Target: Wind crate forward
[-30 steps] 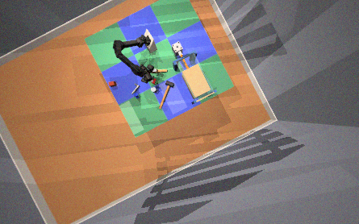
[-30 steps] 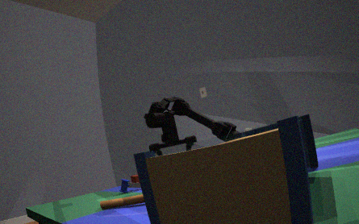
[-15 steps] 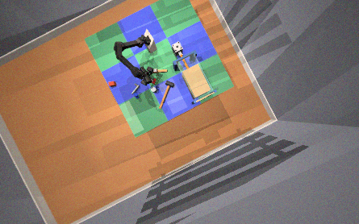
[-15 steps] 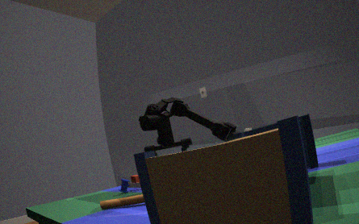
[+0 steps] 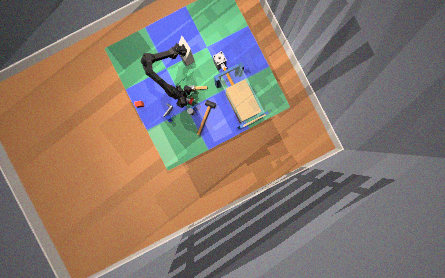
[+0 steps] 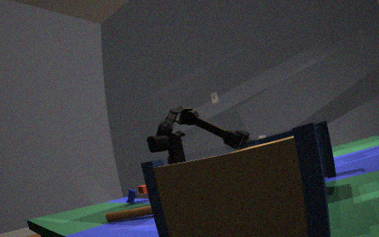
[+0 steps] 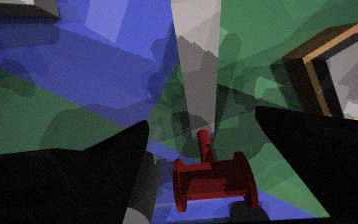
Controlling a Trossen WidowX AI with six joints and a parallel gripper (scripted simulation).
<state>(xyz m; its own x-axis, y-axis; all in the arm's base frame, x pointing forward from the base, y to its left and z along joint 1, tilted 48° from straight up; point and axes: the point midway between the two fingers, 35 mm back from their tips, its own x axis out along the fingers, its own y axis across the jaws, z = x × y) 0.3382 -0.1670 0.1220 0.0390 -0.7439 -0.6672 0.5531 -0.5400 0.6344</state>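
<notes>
My gripper tip is now 30 mm short of the red grip, 30 mm to the right of it and 10 mm below it. From my gripper tip the other things lie so: blue-framed guard cubby: 260 mm ahead, 410 mm to the left, 40 mm above; then winch: 160 mm behind, 430 mm to the left, 10 mm below; then blue piece: 50 mm ahead, 230 mm to the right, 10 mm below.
</notes>
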